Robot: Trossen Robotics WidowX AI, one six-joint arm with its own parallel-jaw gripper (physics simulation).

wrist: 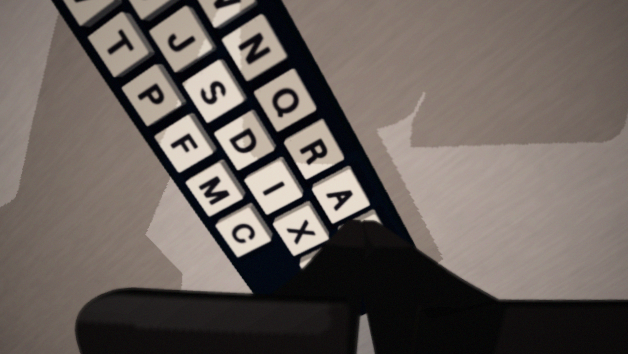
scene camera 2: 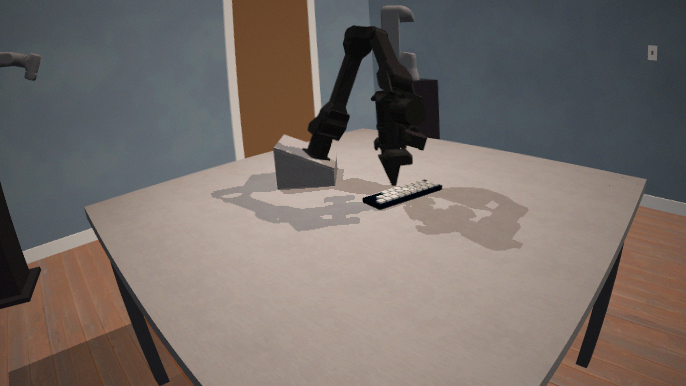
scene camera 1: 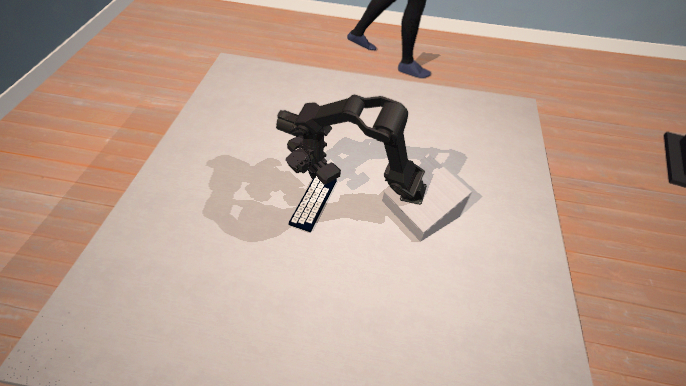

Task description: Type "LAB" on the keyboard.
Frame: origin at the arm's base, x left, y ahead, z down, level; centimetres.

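Where they show: gripper, fingertip midpoint: (wrist: 360, 234) (scene camera 2: 393, 185) (scene camera 1: 313, 177); arm's base, link origin: (scene camera 2: 316, 154) (scene camera 1: 413, 192).
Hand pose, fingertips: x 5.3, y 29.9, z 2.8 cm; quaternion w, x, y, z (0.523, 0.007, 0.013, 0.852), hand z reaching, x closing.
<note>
Each offset is from my fingertips to the top centre of the thing. Level surfaces: height alone.
The dark blue keyboard (scene camera 1: 310, 229) (scene camera 2: 370, 202) (wrist: 272, 272) with white letter keys lies flat on the table. My gripper (scene camera 1: 314, 176) (scene camera 2: 394, 183) (wrist: 360, 234) is shut with nothing between its fingers and points down over the keyboard. In the wrist view its fingertips are just past the A key @(dx +0.3, dy -0.4, dz +2.9 cm) (wrist: 341, 195), beside the X key @(dx -0.4, dy -2.4, dz +2.9 cm) (wrist: 301, 231), and cover most of one key whose letter I cannot read. Another key is mostly hidden behind the fingers. L and B do not show in the wrist view. I cannot tell whether the tips touch a key.
The arm's wedge-shaped grey base block (scene camera 1: 435, 202) (scene camera 2: 305, 169) stands on the table @(dz +4.7 cm) (scene camera 1: 320, 310) (scene camera 2: 350, 300) beside the keyboard. The arm's shadows fall on both sides of the keyboard. A person's legs (scene camera 1: 411, 30) show on the floor beyond the table.
</note>
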